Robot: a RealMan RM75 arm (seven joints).
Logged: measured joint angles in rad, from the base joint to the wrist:
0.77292, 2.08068, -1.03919, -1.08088, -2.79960, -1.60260, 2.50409
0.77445, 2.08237, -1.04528, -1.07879, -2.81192, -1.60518, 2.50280
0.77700, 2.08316, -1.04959, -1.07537, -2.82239, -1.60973, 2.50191
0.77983, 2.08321, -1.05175, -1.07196, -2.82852, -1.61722, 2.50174
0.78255, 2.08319, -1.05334, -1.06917, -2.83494, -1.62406, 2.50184
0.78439, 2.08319, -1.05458, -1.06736, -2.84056, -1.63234, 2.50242
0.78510, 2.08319, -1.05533, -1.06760, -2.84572, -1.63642, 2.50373
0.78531, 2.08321, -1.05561, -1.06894, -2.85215, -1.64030, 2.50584
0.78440, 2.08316, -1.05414, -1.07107, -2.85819, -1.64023, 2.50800
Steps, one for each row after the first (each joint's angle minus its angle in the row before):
0.00153, 0.00169, -0.00609, 0.00209, -0.01232, -0.00258, -0.00129
0.00255, 0.00079, -0.00431, 0.00342, -0.01047, -0.00455, -0.00089
0.00283, 0.00005, -0.00216, 0.00341, -0.00613, -0.00749, -0.00017
0.00272, -0.00002, -0.00159, 0.00279, -0.00642, -0.00684, 0.00010
0.00184, 0.00000, -0.00124, 0.00181, -0.00562, -0.00828, 0.00058
0.00071, 0.00000, -0.00075, -0.00024, -0.00516, -0.00408, 0.00131
0.00021, 0.00002, -0.00028, -0.00134, -0.00643, -0.00388, 0.00211
-0.00091, -0.00005, 0.00147, -0.00213, -0.00604, 0.00007, 0.00216

